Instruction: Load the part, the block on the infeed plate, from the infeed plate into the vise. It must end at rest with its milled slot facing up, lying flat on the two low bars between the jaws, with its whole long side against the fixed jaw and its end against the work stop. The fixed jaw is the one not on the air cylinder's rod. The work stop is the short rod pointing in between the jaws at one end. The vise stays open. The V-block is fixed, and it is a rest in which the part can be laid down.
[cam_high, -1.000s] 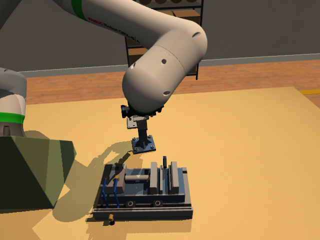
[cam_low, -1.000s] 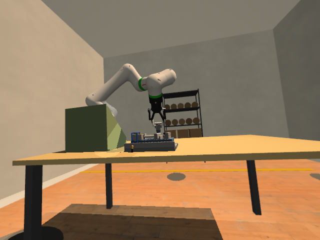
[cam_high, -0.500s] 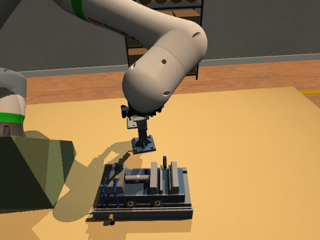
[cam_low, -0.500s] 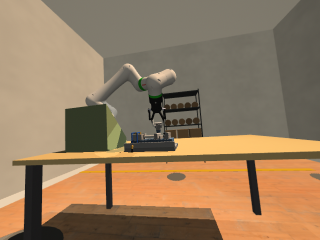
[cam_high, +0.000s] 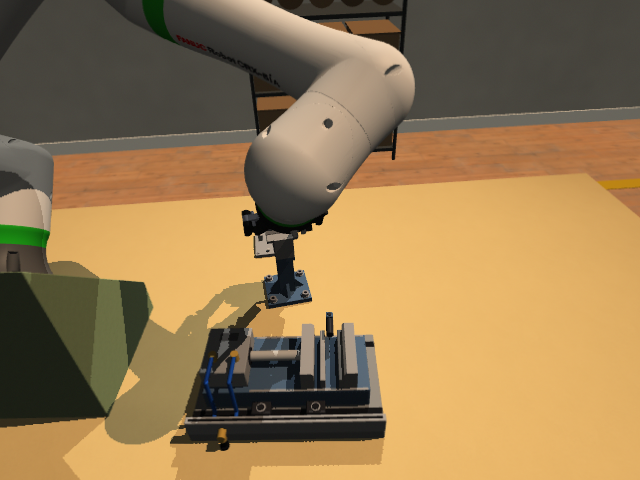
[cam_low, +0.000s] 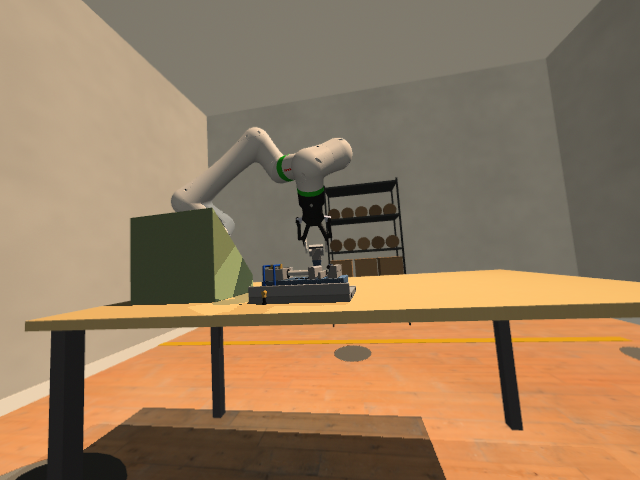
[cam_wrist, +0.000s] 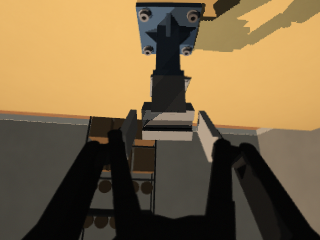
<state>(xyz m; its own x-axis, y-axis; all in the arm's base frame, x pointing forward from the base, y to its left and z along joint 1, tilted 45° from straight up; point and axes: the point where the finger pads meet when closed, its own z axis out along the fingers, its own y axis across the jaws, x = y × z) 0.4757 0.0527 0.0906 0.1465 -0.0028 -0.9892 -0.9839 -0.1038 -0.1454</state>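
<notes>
The part lies 10 mm to the left of my hand and 10 mm below it. Round my hand: cylinder rod 220 mm to the right, 100 mm below, 10 mm behind; then V-block post 120 mm below, 10 mm to the left; then work stop 180 mm to the right, 80 mm below, 80 mm ahead.
</notes>
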